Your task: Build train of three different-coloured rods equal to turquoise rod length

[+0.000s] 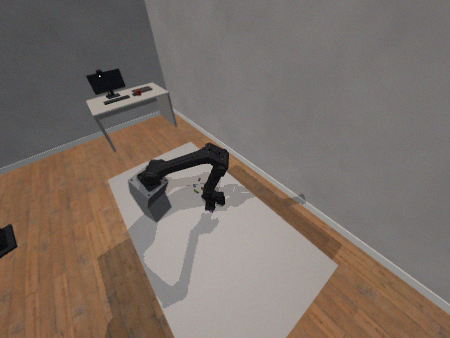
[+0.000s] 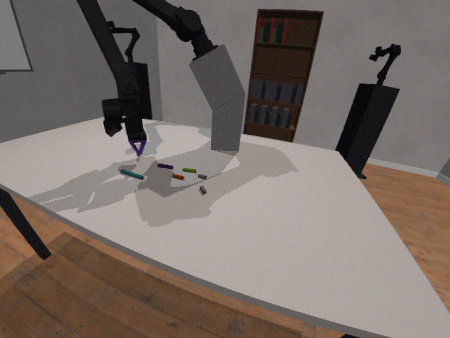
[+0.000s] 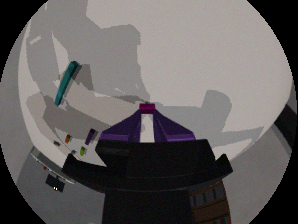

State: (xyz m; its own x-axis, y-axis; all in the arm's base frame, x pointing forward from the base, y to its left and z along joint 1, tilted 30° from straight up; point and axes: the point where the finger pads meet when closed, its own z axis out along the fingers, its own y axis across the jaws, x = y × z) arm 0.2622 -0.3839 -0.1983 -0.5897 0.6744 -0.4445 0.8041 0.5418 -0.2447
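Right now my hand is 10 mm to the left of the magenta rod and 10 mm above it. The rest, counted from my hand: purple rod: 140 mm to the left, 60 mm ahead, 20 mm below; turquoise rod: 140 mm ahead, 50 mm to the left, 20 mm below; orange rod: 210 mm to the left, 120 mm ahead, 20 mm below.
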